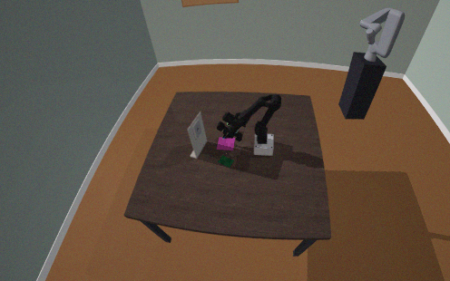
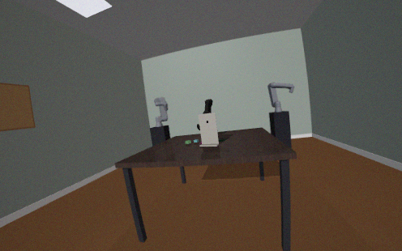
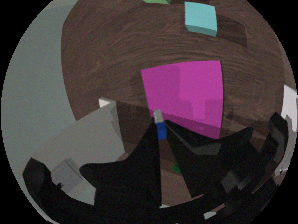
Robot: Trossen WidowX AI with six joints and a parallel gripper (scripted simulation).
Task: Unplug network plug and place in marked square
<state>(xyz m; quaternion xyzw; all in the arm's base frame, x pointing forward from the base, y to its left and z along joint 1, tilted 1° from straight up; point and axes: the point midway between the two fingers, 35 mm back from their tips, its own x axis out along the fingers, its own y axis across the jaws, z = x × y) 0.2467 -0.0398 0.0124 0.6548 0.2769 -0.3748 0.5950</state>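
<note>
Right now my gripper tip is 6 cm above the magenta marked square and 1 cm past it. The rest, counted from my gripper tip: plug: right at my gripper tip; white upright panel: 17 cm ahead, 7 cm above, 6 cm to the left.
</note>
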